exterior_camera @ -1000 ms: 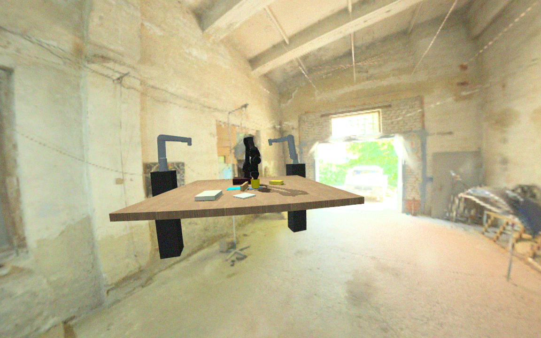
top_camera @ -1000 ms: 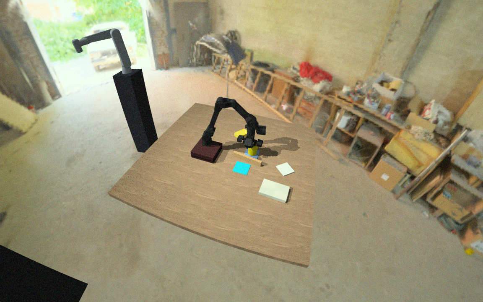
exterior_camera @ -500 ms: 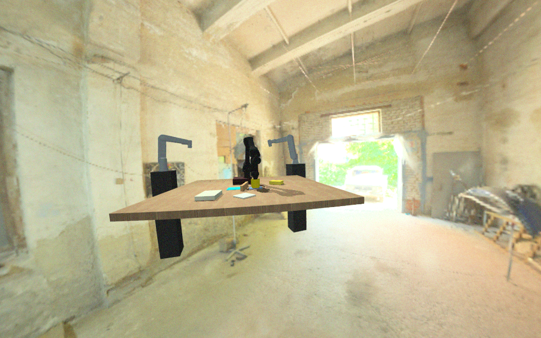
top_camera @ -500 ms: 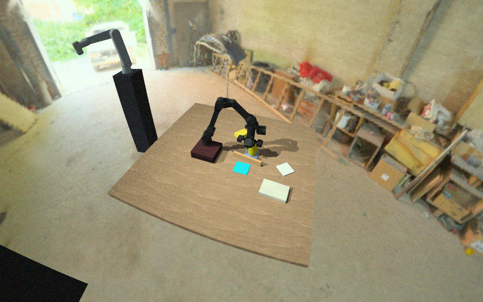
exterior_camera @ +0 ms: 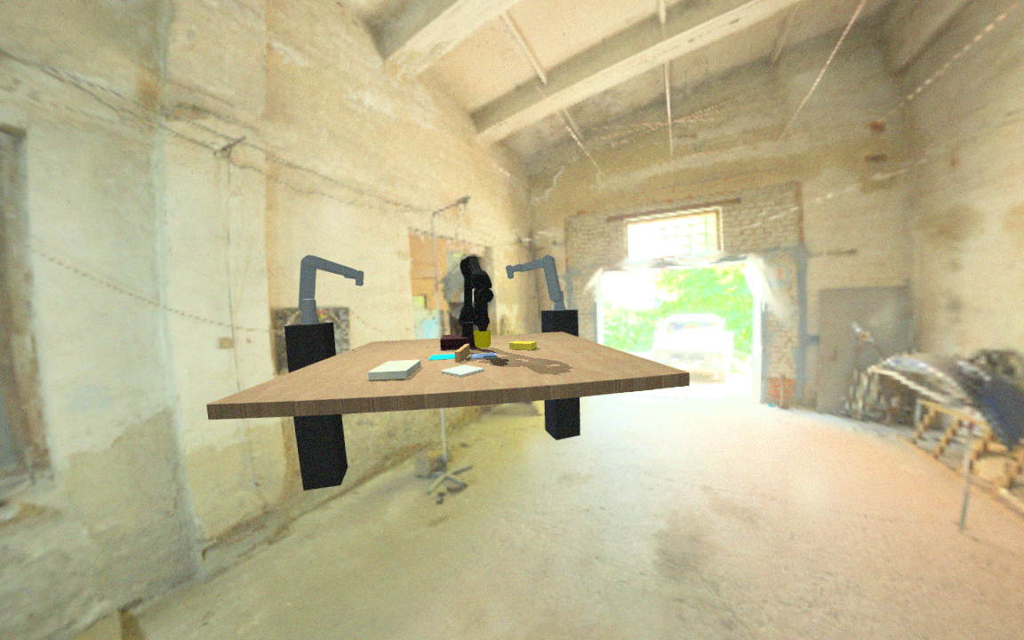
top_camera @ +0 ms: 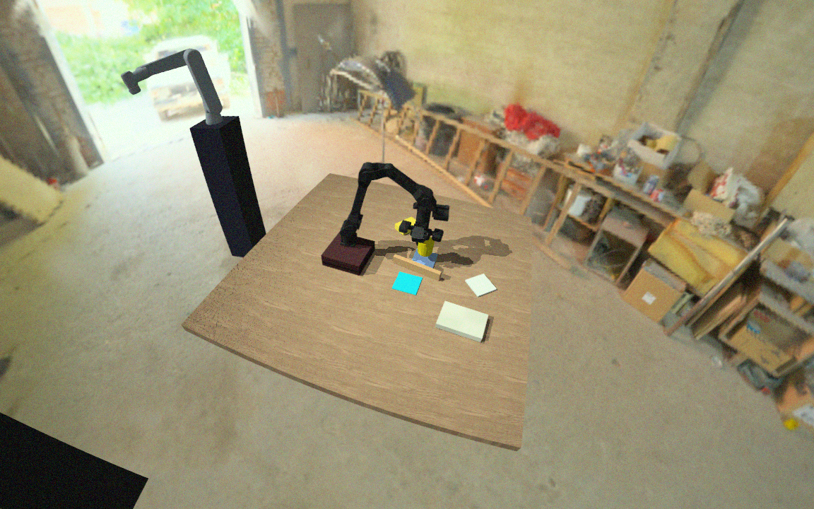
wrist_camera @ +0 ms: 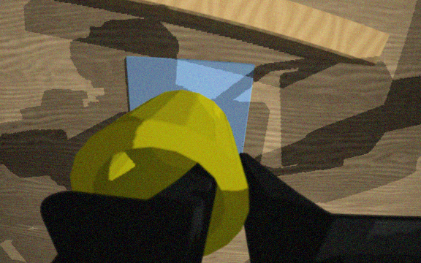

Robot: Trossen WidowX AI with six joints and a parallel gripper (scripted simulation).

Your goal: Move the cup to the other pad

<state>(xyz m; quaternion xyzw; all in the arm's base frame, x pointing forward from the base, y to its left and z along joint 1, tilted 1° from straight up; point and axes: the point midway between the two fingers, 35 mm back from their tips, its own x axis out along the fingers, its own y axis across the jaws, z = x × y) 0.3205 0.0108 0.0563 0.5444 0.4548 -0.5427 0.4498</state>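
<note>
My gripper tip is now 2 cm short of the red marble and 2 cm above it. The rest, counted from my gripper tip: light blue pad (8 cm below, 3 cm ahead); then yellow cup (2 cm ahead); then green marble (3 cm ahead, 2 cm below).
</note>
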